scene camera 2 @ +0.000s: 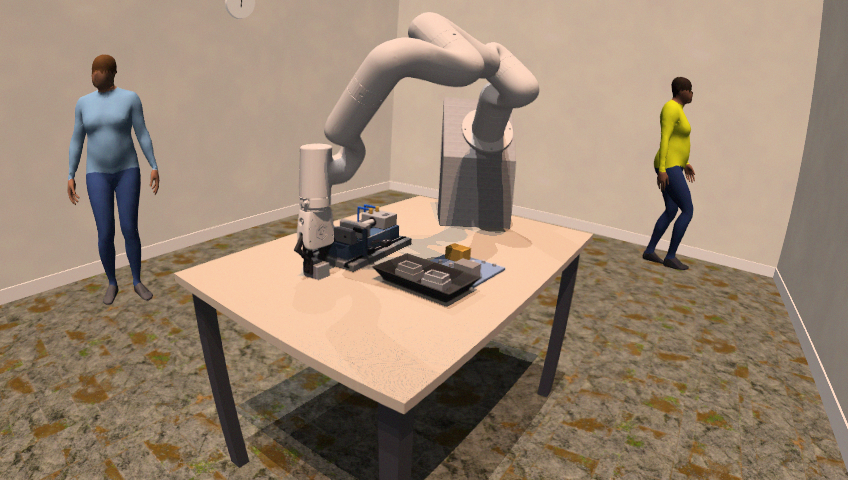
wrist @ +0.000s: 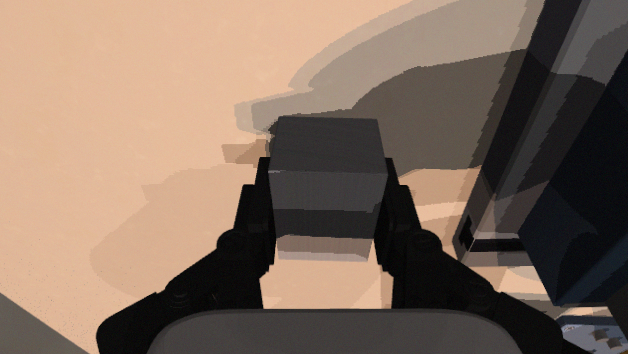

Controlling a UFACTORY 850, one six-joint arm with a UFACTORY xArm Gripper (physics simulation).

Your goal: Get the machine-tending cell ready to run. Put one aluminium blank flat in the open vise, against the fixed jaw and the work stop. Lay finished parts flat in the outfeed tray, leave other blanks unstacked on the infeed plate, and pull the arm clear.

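My gripper (scene camera 2: 313, 268) (wrist: 324, 179) is shut on a grey aluminium blank (scene camera 2: 320, 270) (wrist: 327, 192), low at the table beside the vise; whether the blank touches the table I cannot tell. The dark blue vise (scene camera 2: 364, 237) (wrist: 582, 200) stands behind the gripper in the scene view and at the right in the wrist view; its jaws are partly hidden by the arm. Two finished parts with raised rims (scene camera 2: 409, 269) (scene camera 2: 436, 278) lie in the black outfeed tray (scene camera 2: 423, 292). A grey blank (scene camera 2: 467, 267) shows at the blue infeed plate (scene camera 2: 492, 273), behind the tray.
An orange-brown block (scene camera 2: 457, 251) is at the far side of the infeed plate. The wooden table (scene camera 2: 380, 350) carries the vise, tray and plate, with the grey arm pedestal (scene camera 2: 476, 190) at its back. Two people (scene camera 2: 111, 130) (scene camera 2: 674, 136) stand on the floor away from the table.
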